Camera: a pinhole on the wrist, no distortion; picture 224 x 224 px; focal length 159.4 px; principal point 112.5 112.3 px. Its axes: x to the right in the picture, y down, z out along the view. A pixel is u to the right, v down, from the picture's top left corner.
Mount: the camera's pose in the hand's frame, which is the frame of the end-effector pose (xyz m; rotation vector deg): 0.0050 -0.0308 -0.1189 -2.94 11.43 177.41
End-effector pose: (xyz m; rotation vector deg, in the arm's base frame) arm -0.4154 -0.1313 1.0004 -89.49 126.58 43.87
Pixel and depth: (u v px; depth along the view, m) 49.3 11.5 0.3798
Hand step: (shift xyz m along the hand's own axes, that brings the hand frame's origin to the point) 0.1535 0.2507 0.2322
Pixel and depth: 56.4 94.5 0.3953
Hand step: 0.1337 0.0589 0.2722
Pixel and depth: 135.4 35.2 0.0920
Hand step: -0.0092 0.0256 -0.0339
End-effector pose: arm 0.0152 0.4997 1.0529 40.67 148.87 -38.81
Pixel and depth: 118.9 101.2 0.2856
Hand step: -0.0144 0.0261 0.1612
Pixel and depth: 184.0 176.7 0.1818
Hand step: -0.0850 -0.0772 0.0678
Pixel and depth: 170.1 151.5 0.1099
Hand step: -0.0391 -0.0420 -0.0079
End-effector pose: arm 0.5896 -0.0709 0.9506 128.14 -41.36 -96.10
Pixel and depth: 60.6 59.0 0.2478
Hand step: 0.0814 0.0803 0.1190
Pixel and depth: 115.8 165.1 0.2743
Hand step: -0.0127 -0.0853 0.1644
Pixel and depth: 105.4 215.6 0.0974
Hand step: 0.0038 -0.0810 -0.0141
